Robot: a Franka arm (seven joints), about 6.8 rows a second.
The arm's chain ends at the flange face. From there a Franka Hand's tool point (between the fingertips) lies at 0.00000 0.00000 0.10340 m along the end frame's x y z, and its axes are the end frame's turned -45 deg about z.
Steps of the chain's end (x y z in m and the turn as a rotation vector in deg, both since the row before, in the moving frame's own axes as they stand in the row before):
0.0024, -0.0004, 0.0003, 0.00, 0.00, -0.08
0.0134, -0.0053, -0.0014, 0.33, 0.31, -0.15
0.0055, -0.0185, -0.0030, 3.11, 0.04, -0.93
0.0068, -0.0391, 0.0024, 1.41, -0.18, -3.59
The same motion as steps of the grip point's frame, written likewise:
0.0020, 0.0014, 0.0003, 0.00, 0.00, -0.08
0.0140, 0.0057, -0.0014, 0.01, 0.45, -0.15
0.0210, -0.0131, -0.0032, 2.17, 2.23, -0.93
0.0340, -0.0249, 0.0024, 1.12, 0.87, -3.59

